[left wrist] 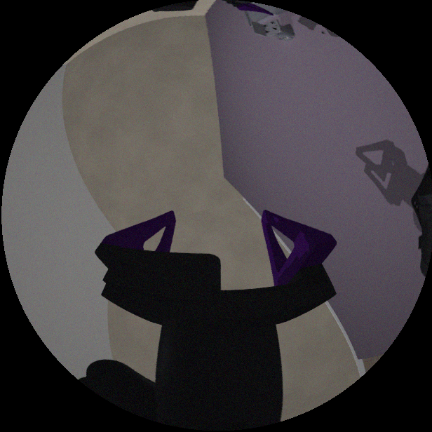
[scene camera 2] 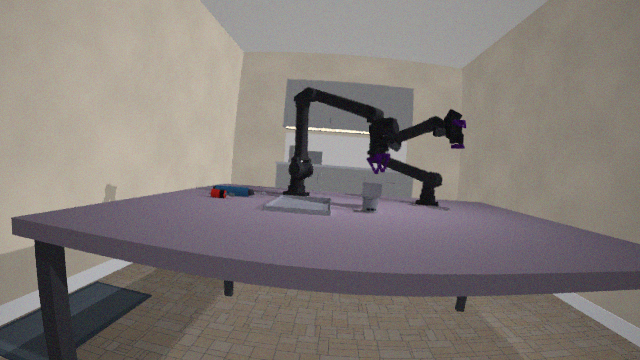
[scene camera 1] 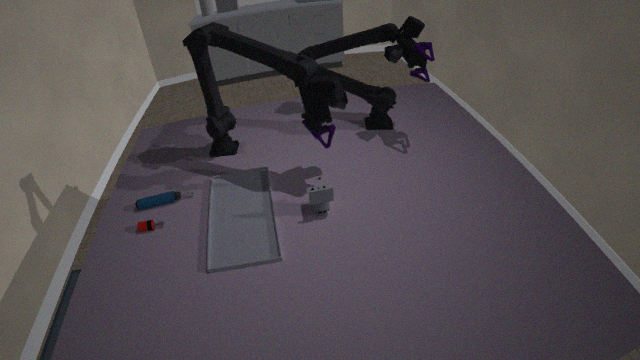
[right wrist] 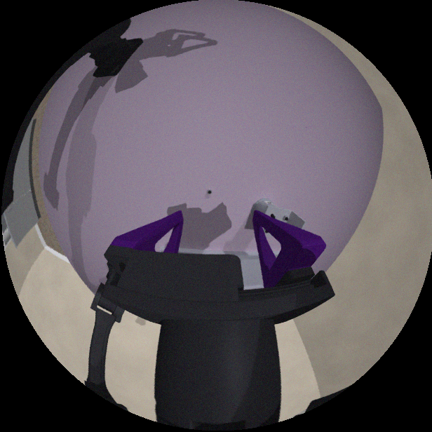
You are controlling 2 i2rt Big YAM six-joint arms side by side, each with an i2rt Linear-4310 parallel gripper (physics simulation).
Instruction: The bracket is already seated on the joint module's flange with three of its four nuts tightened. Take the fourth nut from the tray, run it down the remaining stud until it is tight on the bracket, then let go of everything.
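Places are measured from the left arm's base along level axes (x ahead, y left, z up), in metres.
Pixels of known places: left gripper, fingertip midpoint: (scene camera 2: 464, 137) (scene camera 1: 430, 71); right gripper, fingertip midpoint: (scene camera 2: 379, 173) (scene camera 1: 322, 143); left arm's base, origin of the base link: (scene camera 2: 426, 204) (scene camera 1: 378, 124); right arm's base, origin of the base link: (scene camera 2: 296, 195) (scene camera 1: 224, 150).
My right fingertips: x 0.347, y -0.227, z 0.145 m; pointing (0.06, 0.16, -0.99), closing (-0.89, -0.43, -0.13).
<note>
Ahead of a thing's pixels: the offset from my right fingertips to its top centre. "*": to the spot under its first point. Level surfaces: height alone.
The grey bracket (scene camera 1: 320, 195) (scene camera 2: 372, 190) sits on the upright joint module @[0.151 m ahead, 0.009 m right, 0.071 m down] (scene camera 1: 321, 206) (scene camera 2: 370, 203), right of the tray @[0.176 m ahead, 0.267 m right, 0.129 m down] (scene camera 1: 244, 265) (scene camera 2: 296, 210). Small dark marks show on the bracket; I cannot tell nuts from studs. A tiny dark piece, apparently the nut @[0.009 m ahead, 0.019 m right, 0.140 m down] (scene camera 1: 320, 178) (right wrist: 209, 192), lies on the table behind the bracket in scene camera 1, outside the tray. No nut can be made out in the tray. My right gripper (scene camera 1: 325, 140) (scene camera 2: 380, 171) (right wrist: 217, 215) is open and empty, above and behind the bracket. My left gripper (scene camera 1: 430, 69) (scene camera 2: 459, 135) (left wrist: 218, 215) is open and empty, high at the picture's right.
A blue-handled tool @[* 0.145 m ahead, 0.601 m right, 0.112 m down] (scene camera 1: 157, 200) (scene camera 2: 234, 191) and a short red-handled tool @[0.250 m ahead, 0.587 m right, 0.111 m down] (scene camera 1: 146, 225) (scene camera 2: 218, 193) lie left of the tray on the purple table @[0.145 m down] (scene camera 1: 400, 280) (scene camera 2: 400, 250). The right forearm stretches over the table, with its shadow across the tray's back part.
</note>
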